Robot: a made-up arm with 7 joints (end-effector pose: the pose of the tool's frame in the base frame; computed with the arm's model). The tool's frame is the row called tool. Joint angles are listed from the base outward.
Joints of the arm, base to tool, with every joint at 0 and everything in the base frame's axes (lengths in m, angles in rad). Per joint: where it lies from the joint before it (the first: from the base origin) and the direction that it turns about. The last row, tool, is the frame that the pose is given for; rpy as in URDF.
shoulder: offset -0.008 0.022 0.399 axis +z
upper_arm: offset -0.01 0.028 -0.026 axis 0 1 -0.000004
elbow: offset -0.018 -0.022 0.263 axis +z
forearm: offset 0.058 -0.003 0.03 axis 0 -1 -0.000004
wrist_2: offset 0.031 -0.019 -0.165 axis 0 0.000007 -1
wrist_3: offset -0.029 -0.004 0.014 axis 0 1 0.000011
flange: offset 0.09 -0.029 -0.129 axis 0 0.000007 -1
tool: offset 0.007 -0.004 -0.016 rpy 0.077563 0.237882 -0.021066
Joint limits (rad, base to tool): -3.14..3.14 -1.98..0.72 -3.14..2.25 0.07..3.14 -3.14..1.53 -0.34..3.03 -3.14..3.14
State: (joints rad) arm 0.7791 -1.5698 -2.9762 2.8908 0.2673 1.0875 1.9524
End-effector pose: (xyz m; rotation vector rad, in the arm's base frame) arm -0.4065 -0.3763 0.1331 -0.5789 0.5763 1.7167
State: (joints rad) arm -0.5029 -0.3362 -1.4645 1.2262 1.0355 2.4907 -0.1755
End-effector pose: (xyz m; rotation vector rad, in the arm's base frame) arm -0.0108 -0.0833 0.5712 1.7711 -0.5154 -0.5942
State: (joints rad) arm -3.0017 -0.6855 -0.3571 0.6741 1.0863 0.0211 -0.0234
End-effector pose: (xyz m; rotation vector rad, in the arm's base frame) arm -0.1256 0.1849 0.5587 1.0966 1.1030 1.6012
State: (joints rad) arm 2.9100 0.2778 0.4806 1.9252 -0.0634 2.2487 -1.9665
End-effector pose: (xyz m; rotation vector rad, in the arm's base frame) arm -0.2684 0.0183 0.4881 0.5141 -0.3076 -0.8618
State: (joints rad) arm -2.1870 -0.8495 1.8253 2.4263 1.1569 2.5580 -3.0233
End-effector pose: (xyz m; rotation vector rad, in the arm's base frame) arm 0.3041 0.2442 0.4375 -0.5546 0.0660 -2.8656
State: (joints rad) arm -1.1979 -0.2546 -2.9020 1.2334 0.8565 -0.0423 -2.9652
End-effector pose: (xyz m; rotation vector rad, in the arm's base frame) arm -0.1614 0.4322 0.5130 0.1809 1.2846 -1.9651
